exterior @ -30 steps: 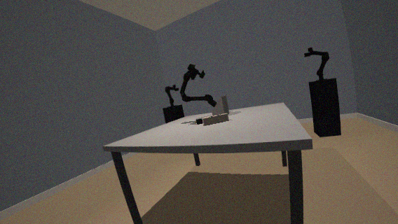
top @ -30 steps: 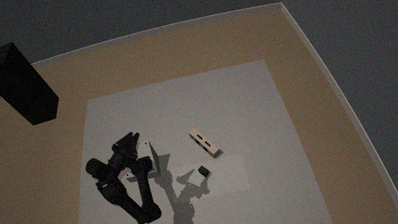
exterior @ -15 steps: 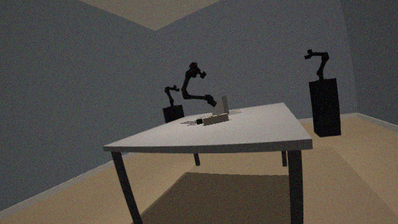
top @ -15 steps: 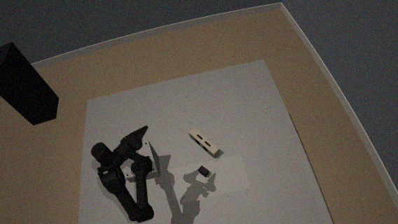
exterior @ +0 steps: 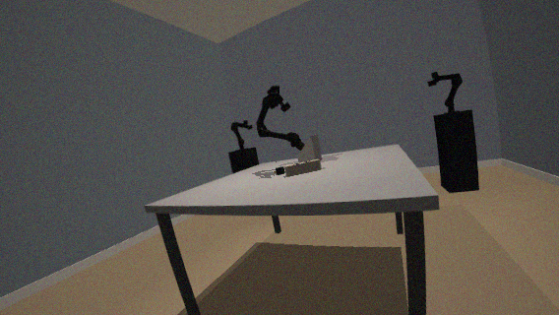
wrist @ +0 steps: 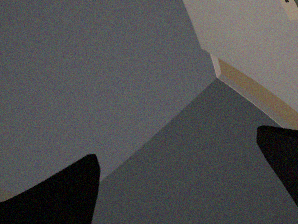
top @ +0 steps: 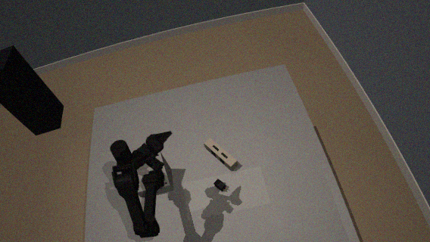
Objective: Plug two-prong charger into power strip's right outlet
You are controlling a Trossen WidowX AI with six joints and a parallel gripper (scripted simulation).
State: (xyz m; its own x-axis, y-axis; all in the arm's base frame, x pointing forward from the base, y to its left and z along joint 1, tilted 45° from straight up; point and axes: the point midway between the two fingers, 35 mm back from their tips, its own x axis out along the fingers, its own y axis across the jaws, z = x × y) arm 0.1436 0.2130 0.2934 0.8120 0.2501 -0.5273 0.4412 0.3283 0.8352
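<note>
My gripper tip is now 450 mm above the two-prong charger, 130 mm short of it and 60 mm to the left of it.
</note>
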